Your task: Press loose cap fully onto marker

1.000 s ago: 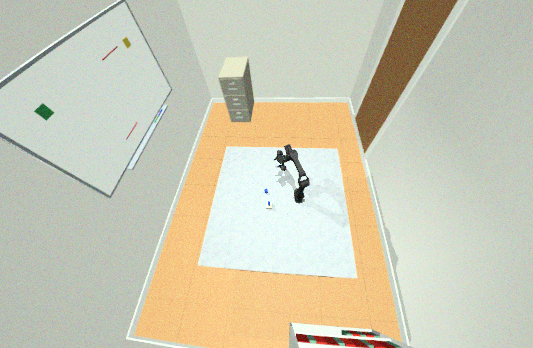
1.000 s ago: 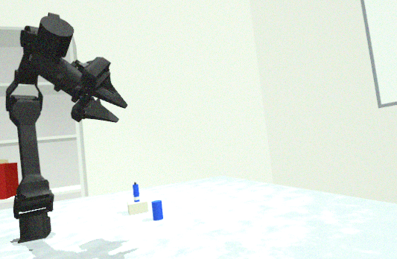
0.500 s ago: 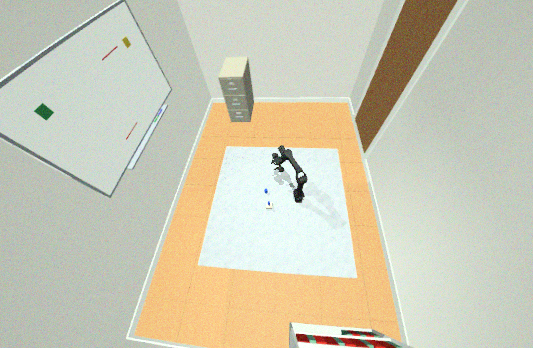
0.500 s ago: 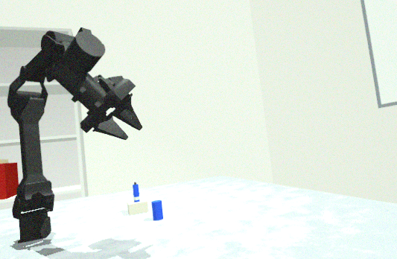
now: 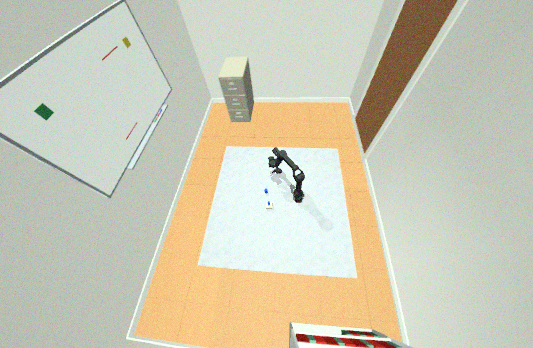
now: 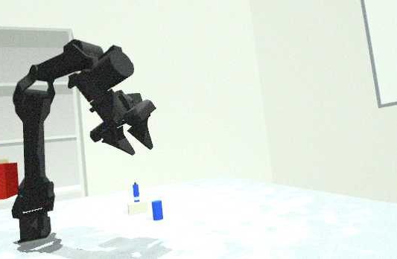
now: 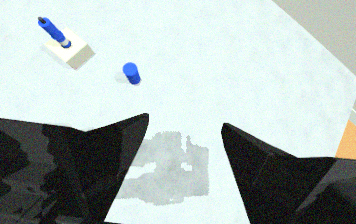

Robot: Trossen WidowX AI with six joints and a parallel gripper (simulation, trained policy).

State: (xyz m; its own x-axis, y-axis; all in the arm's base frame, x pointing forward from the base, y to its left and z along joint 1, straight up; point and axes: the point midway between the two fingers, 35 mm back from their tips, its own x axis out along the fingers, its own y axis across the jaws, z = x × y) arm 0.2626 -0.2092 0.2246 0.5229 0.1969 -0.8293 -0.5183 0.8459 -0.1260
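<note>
The blue cap is 40 mm ahead of my gripper tip, 140 mm to the left of it and 170 mm below it. Round my gripper tip: cream holder block 280 mm to the left, 180 mm below.
</note>
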